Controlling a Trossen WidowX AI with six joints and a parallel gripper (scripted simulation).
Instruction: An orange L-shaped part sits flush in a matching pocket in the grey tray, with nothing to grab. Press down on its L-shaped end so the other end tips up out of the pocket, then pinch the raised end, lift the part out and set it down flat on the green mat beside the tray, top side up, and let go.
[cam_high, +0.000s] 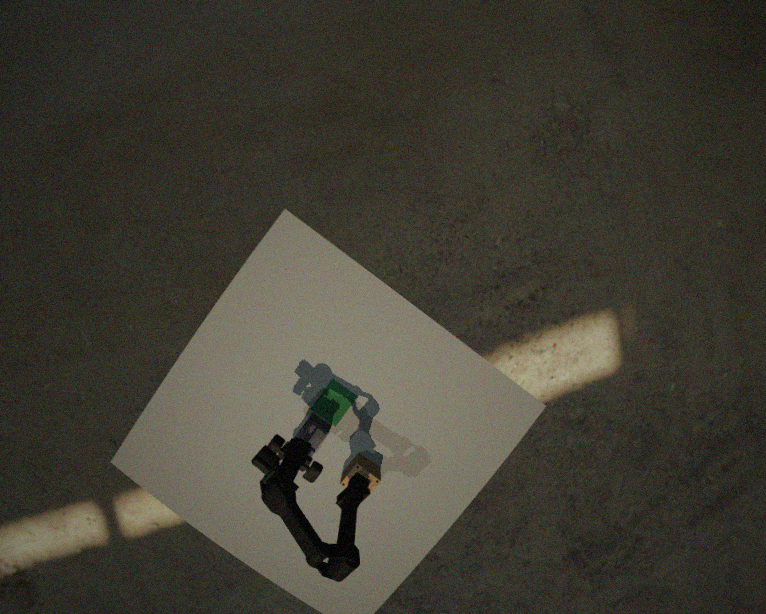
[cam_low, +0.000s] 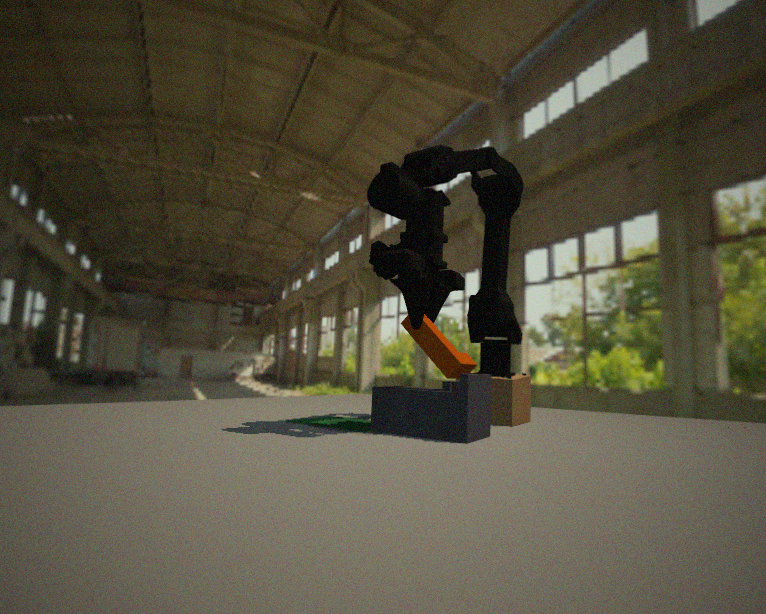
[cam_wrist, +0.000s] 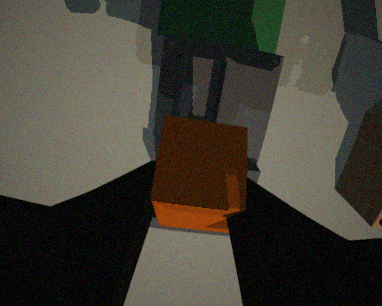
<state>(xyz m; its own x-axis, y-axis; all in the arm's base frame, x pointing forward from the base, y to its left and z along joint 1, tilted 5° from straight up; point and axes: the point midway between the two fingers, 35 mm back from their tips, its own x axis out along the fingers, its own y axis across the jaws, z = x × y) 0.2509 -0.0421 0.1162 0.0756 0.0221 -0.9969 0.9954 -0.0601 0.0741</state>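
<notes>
Right now the green mat is 160 mm below my gripper tip, 140 mm to the right of it and 20 mm behind it. From my gripper tip the other things lie so: orange L-shaped part: 30 mm to the left, 30 mm below, 10 mm behind.
</notes>
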